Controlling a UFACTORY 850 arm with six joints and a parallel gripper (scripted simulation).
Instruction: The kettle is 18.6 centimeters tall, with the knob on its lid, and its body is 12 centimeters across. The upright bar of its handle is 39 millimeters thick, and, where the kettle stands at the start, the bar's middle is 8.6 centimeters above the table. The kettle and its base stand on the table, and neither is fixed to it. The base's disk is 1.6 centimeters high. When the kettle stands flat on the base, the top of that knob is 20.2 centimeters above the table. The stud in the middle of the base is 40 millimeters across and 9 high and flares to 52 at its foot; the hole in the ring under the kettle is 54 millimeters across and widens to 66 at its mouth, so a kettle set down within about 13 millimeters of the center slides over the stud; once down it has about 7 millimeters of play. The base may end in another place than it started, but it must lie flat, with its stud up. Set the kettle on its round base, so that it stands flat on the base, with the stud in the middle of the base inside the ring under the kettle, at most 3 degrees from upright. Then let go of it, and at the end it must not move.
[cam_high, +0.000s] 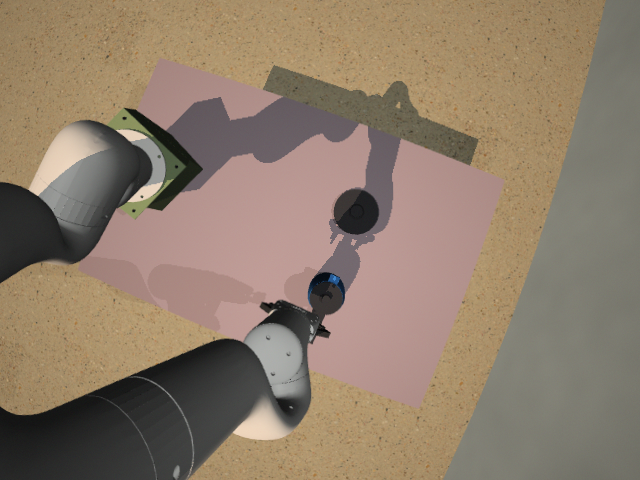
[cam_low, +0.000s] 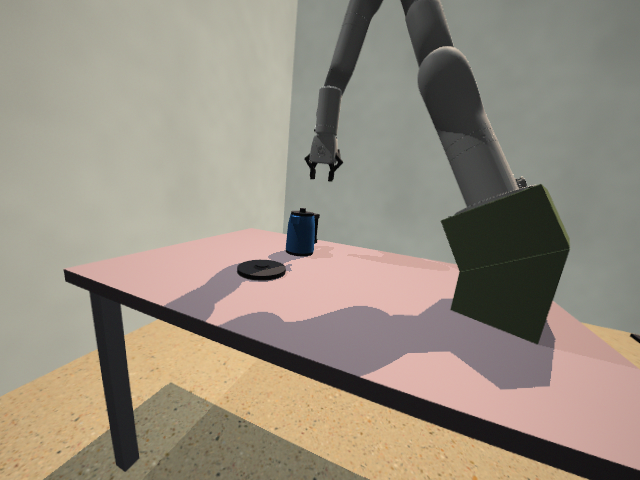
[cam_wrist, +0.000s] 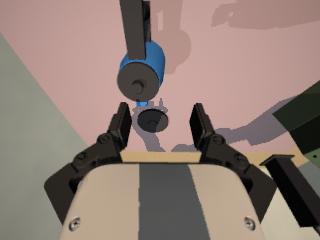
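The blue kettle is 220 mm below my hand and 50 mm ahead of it. Also, from my hand: round black base: 320 mm to the left, 300 mm below, 30 mm ahead.
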